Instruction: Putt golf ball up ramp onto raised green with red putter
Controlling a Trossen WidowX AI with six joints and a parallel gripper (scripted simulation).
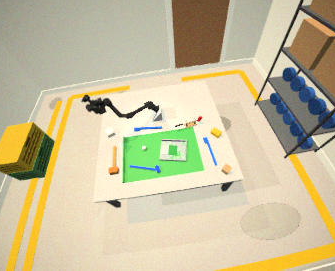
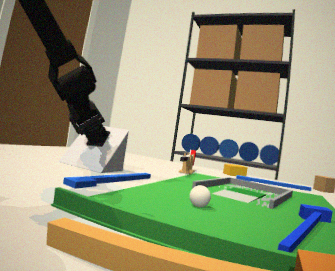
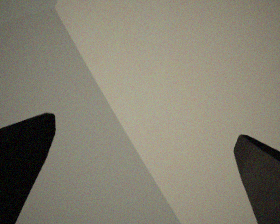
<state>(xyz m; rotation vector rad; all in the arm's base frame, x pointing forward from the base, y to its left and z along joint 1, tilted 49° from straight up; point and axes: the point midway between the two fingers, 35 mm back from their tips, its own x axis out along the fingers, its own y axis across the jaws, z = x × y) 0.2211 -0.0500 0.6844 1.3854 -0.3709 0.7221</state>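
Right now the tan stand is 20 mm ahead of my gripper tip, 870 mm to the left of it and 500 mm below it. Round my gripper tip: white golf ball: 190 mm ahead, 360 mm to the left, 520 mm below.
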